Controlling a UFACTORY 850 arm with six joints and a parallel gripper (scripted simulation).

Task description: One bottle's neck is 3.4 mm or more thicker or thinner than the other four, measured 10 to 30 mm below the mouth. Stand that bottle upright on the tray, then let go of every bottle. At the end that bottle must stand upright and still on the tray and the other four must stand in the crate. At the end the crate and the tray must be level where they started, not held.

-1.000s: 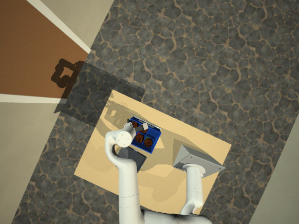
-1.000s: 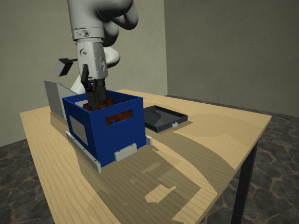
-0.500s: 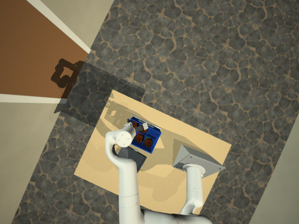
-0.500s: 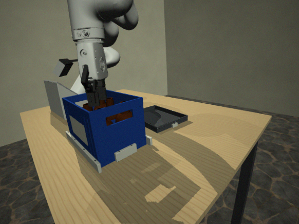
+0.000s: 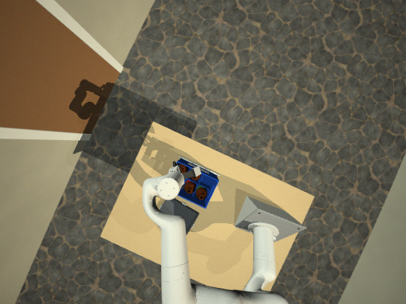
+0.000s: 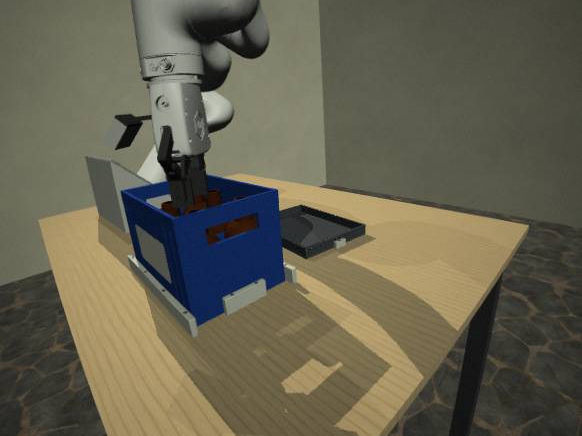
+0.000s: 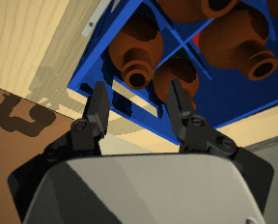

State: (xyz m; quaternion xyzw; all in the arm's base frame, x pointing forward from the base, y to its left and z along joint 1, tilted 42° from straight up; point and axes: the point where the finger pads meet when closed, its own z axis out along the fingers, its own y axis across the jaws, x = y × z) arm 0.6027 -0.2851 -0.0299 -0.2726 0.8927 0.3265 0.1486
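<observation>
My hand is 8 cm past the blue crate, 6 cm to the right of it and 11 cm above it. Also, from my hand: brown bottle: 16 cm behind, 11 cm to the left, 11 cm below; dark tray: 5 cm behind, 34 cm to the left, 19 cm below.
</observation>
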